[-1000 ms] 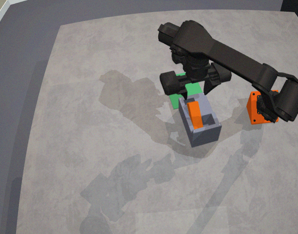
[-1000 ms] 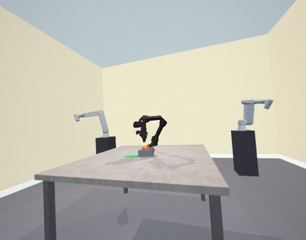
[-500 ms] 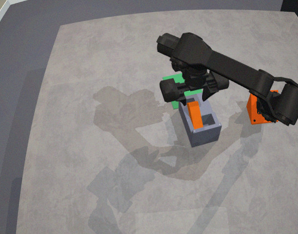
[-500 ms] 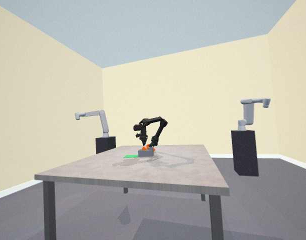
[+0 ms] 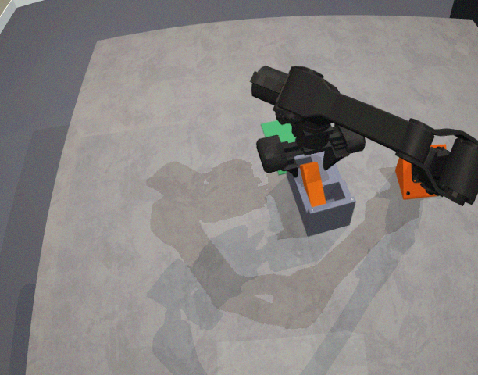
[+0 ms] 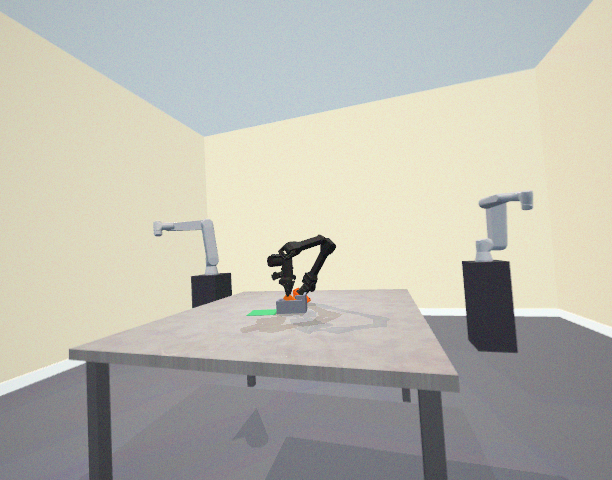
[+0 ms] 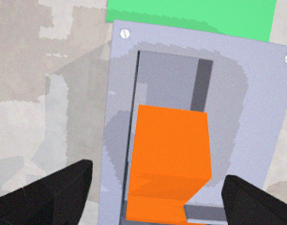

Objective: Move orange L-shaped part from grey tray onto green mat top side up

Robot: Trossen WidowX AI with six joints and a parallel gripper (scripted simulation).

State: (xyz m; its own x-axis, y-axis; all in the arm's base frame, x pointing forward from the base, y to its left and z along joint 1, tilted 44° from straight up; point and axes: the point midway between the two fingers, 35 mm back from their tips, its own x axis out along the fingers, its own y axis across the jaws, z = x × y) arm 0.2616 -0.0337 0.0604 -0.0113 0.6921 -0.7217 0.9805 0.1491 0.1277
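Right now the orange L-shaped part is 20 mm behind my gripper tip, 30 mm to the left of it and 40 mm below it. Also, from my gripper tip: green mat: 10 mm ahead, 140 mm to the right, 100 mm below.
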